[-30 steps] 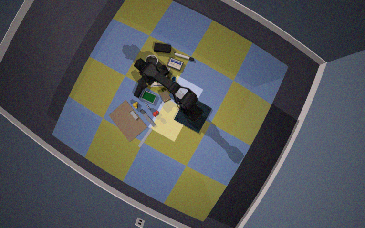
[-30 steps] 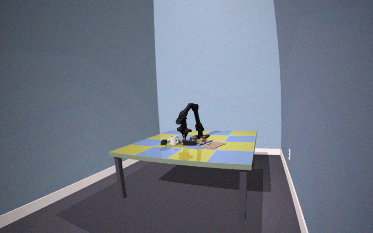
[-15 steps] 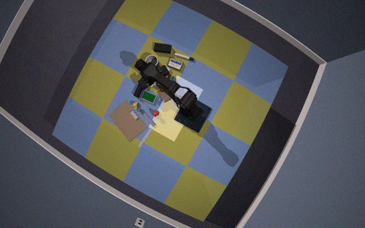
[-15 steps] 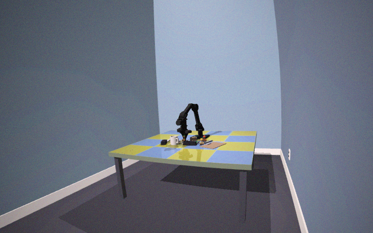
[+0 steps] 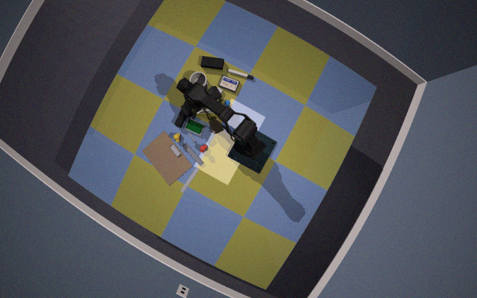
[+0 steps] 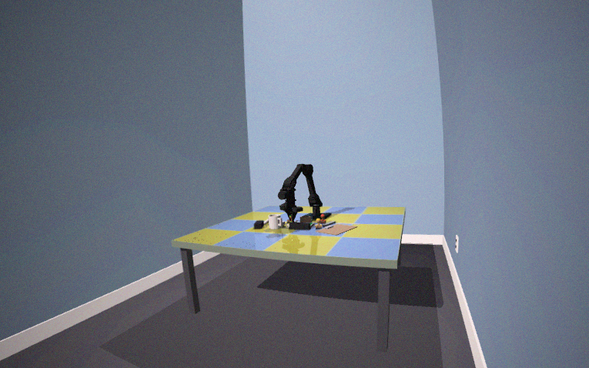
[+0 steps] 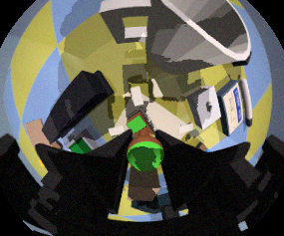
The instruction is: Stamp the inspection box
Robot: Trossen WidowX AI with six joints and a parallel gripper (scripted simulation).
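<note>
The cream card lies 4 cm below my gripper tip, 2 cm behind it and 1 cm to the right of it. Also, from my gripper tip: long black box 9 cm to the left, 6 cm ahead, 2 cm below; then green-knobbed stamp right at my gripper tip; then mug 9 cm ahead, 6 cm to the right.
</note>
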